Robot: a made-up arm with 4 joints. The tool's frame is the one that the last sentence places.
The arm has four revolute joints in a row. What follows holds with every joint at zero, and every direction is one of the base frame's. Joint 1 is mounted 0.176 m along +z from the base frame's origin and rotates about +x. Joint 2 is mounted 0.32 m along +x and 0.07 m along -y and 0.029 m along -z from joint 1 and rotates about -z. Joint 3 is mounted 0.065 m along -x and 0.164 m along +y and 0.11 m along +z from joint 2 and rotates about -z. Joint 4 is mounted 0.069 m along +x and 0.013 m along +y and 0.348 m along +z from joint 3 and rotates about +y. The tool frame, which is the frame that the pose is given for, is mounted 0.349 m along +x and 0.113 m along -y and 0.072 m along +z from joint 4; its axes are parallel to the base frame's.
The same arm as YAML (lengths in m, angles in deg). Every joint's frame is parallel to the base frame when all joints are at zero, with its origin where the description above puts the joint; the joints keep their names.
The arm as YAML. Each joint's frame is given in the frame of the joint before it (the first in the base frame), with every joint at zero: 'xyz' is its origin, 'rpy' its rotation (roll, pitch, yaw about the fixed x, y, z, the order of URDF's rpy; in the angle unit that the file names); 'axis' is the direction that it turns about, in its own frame. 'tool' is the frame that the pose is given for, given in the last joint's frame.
units:
  length: m
  angle: deg
joints:
  - name: joint 1
    type: revolute
    origin:
      xyz: [0.0, 0.0, 0.176]
      rpy: [0.0, 0.0, 0.0]
    axis: "+x"
  - name: joint 2
    type: revolute
    origin:
      xyz: [0.32, -0.07, -0.029]
      rpy: [0.0, 0.0, 0.0]
    axis: "-z"
  - name: joint 3
    type: revolute
    origin:
      xyz: [-0.065, 0.164, 0.11]
      rpy: [0.0, 0.0, 0.0]
    axis: "-z"
  - name: joint 4
    type: revolute
    origin:
      xyz: [0.069, 0.013, 0.348]
      rpy: [0.0, 0.0, 0.0]
    axis: "+y"
tool:
  origin:
    xyz: [0.349, -0.113, 0.072]
    rpy: [0.0, 0.0, 0.0]

